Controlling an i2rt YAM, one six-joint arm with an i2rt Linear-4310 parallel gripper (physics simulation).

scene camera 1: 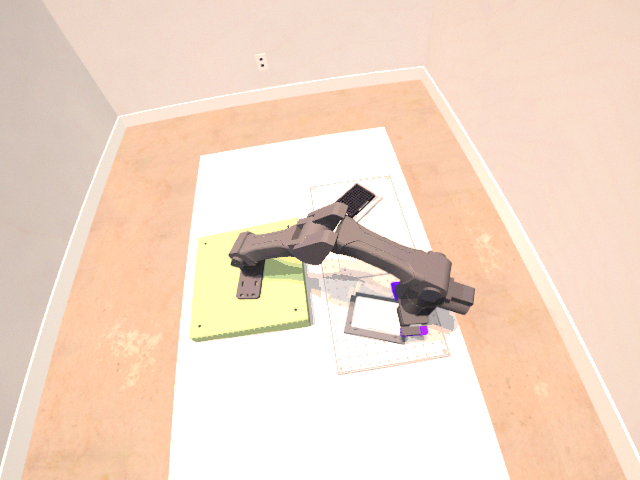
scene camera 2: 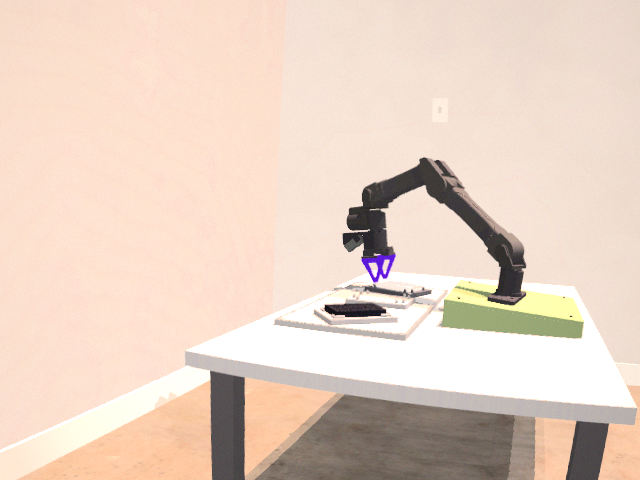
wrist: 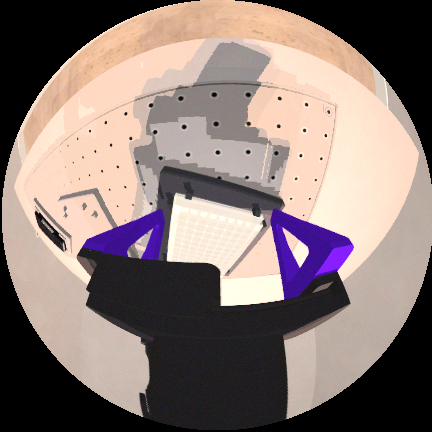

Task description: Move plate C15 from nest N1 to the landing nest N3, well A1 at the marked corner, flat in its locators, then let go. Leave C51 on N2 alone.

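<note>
A white well plate [scene camera 1: 377, 315] [scene camera 2: 395, 285] [wrist: 210, 235] lies in a dark grey nest [scene camera 1: 372, 334] [scene camera 2: 423, 293] [wrist: 220, 194]. My gripper [scene camera 1: 408, 312] [scene camera 2: 380, 279] [wrist: 217, 214] is open and points down above this plate, its purple fingers wide apart and a gap below them in scene camera 2. A black well plate [scene camera 1: 355, 198] [scene camera 2: 355, 310] [wrist: 50, 231] sits in a white nest [scene camera 1: 368, 209] [scene camera 2: 361, 319]. A pale nest [scene camera 2: 382, 301] with small pins stands between them and bears no plate. No labels or marked corner can be read. The gripper body hides the white plate's near part in the wrist view.
The nests stand on a pale perforated board [scene camera 1: 361, 356] [scene camera 2: 403, 334] [wrist: 295, 135] on the white table [scene camera 1: 289, 408] [scene camera 2: 465, 379]. The arm stands on a yellow-green block [scene camera 1: 248, 320] [scene camera 2: 516, 325] beside the board. In scene camera 1 the arm passes over the board between the two plates.
</note>
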